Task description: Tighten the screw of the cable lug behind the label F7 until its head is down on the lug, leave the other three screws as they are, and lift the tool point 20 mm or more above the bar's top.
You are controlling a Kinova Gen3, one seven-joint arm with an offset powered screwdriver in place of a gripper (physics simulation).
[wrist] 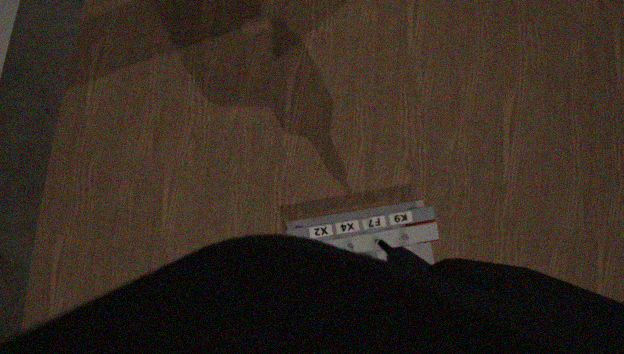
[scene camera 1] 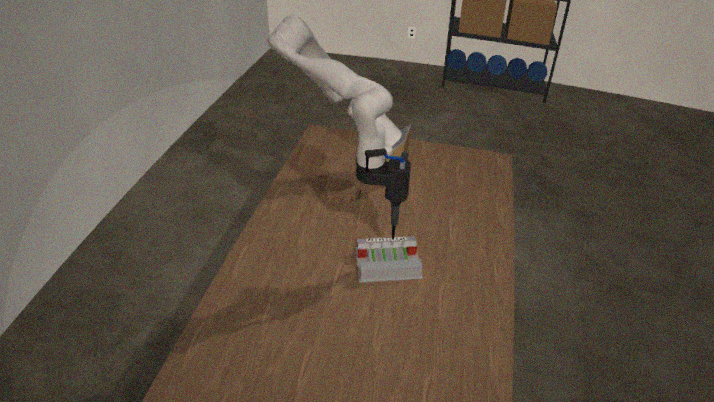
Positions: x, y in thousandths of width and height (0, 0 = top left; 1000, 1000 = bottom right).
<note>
In view: a grey terminal block (wrist: 680, 657) and a white label strip (wrist: 666, 609).
</note>
